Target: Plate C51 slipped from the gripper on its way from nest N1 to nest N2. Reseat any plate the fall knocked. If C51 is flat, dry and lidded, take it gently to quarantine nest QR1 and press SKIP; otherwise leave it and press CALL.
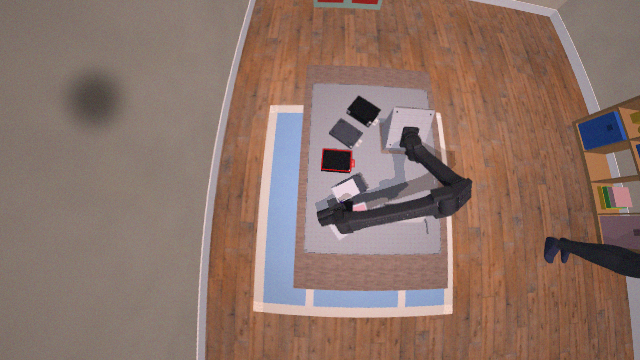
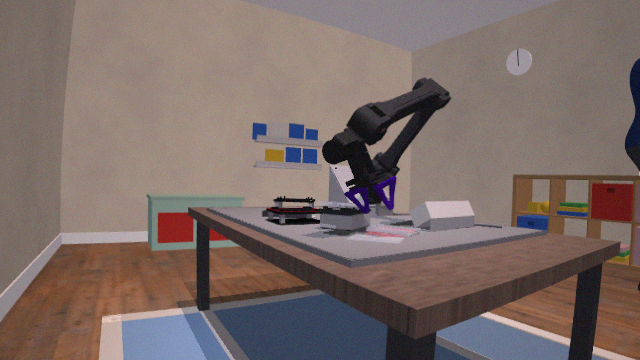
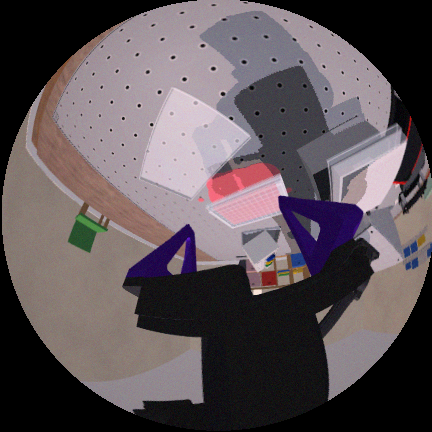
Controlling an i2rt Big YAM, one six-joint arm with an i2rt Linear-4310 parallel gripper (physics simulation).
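Places are measured from the arm's base along level axes (x ahead, y up, z right), in metres.
Pixels of known places: gripper, fingertip midpoint: (image 2: 379,211) (image 3: 233,214); arm's base, link origin: (image 1: 408,137) (image 2: 367,192) (image 3: 364,249).
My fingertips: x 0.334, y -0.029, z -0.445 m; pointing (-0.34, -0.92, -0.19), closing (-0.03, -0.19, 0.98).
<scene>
For each thing: its top centre in the pictures, then the offset to it from my fingertips. "*": a spot on its surface instead.
- plate with pink wells, top centre: (image 3: 250,210) (image 2: 394,227) (image 1: 361,215) dy -0.047, dx -0.071, dz +0.015 m
- pink-red puddle, top centre: (image 3: 258,181) dy -0.060, dx -0.020, dz +0.034 m
- clear lid, top centre: (image 3: 182,158) (image 2: 376,236) (image 1: 339,226) dy -0.054, dx +0.046, dz -0.045 m
- whitish plate, top centre: (image 3: 372,199) (image 2: 340,200) (image 1: 346,190) dy +0.019, dx +0.019, dz +0.140 m
- grey nest unit, surface spot: (image 3: 325,145) (image 2: 342,222) * dy -0.040, dx +0.038, dz +0.107 m
- red-framed nest, top centre: (image 2: 296,207) (image 1: 336,159) dy -0.016, dx +0.067, dz +0.314 m
- dark grey unit, top centre: (image 2: 287,208) (image 1: 346,132) dy -0.035, dx +0.011, dz +0.490 m
- black unit, top centre: (image 2: 295,196) (image 1: 364,108) dy +0.000, dx -0.097, dz +0.633 m
- white sloped box, top centre: (image 3: 261,268) (image 2: 443,200) dy +0.022, dx -0.293, dz +0.023 m
My gripper (image 2: 379,209) (image 3: 233,214) is open and empty, its purple fingers spread low over a plate with pink wells (image 1: 359,206) (image 2: 392,231) (image 3: 245,202). That plate lies on the grey board. A pink-red puddle (image 3: 240,175) spreads beside and under it, with a small drop nearby. A clear lid (image 1: 340,232) (image 2: 375,239) (image 3: 175,150) lies flat on the board, off the plate. A whitish plate (image 1: 345,190) (image 3: 372,172) sits over a grey nest unit (image 2: 345,221) (image 3: 325,145); its exact seating is unclear. Nest labels and SKIP and CALL buttons are not readable.
A red-framed nest (image 1: 336,160) (image 2: 292,210), a dark grey unit (image 1: 345,133) and a black unit (image 1: 364,110) stand along the board. A white sloped box (image 2: 442,215) stands beyond the spill. A tall white panel (image 1: 410,117) stands by the arm's base. A person's legs (image 1: 600,249) show at right.
</scene>
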